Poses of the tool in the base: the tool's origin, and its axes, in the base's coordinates. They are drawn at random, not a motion.
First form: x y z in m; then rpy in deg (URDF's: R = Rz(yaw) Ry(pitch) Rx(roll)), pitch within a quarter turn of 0, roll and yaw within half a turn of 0.
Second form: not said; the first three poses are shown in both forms.
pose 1, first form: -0.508 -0.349 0.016 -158.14 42.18 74.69
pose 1, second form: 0.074 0.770 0.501 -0.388 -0.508 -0.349 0.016
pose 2, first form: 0.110 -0.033 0.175 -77.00 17.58 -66.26
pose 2, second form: 0.700 -0.450 0.436 -0.343 0.110 -0.033 0.175
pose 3, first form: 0.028 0.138 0.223 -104.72 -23.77 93.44
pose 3, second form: 0.528 -0.440 -0.650 0.323 0.028 0.138 0.223
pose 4, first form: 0.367 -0.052 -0.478 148.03 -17.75 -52.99
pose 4, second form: 0.310 0.831 -0.462 0.011 0.367 -0.052 -0.478
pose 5, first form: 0.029 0.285 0.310 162.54 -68.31 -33.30
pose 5, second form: 0.279 0.759 -0.316 0.496 0.029 0.285 0.310
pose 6, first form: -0.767 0.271 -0.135 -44.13 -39.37 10.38
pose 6, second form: 0.880 -0.324 -0.343 -0.047 -0.767 0.271 -0.135
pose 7, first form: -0.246 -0.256 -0.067 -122.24 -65.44 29.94
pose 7, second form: 0.515 -0.644 -0.443 -0.352 -0.246 -0.256 -0.067
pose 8, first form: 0.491 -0.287 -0.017 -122.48 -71.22 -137.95
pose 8, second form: 0.336 0.517 -0.565 0.548 0.491 -0.287 -0.017
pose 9, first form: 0.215 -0.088 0.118 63.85 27.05 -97.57
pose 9, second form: 0.451 0.488 -0.256 -0.702 0.215 -0.088 0.118
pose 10, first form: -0.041 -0.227 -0.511 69.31 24.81 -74.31
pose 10, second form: 0.567 0.549 -0.195 -0.583 -0.041 -0.227 -0.511
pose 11, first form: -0.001 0.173 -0.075 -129.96 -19.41 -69.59
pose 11, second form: 0.255 -0.774 0.451 -0.363 -0.001 0.173 -0.075
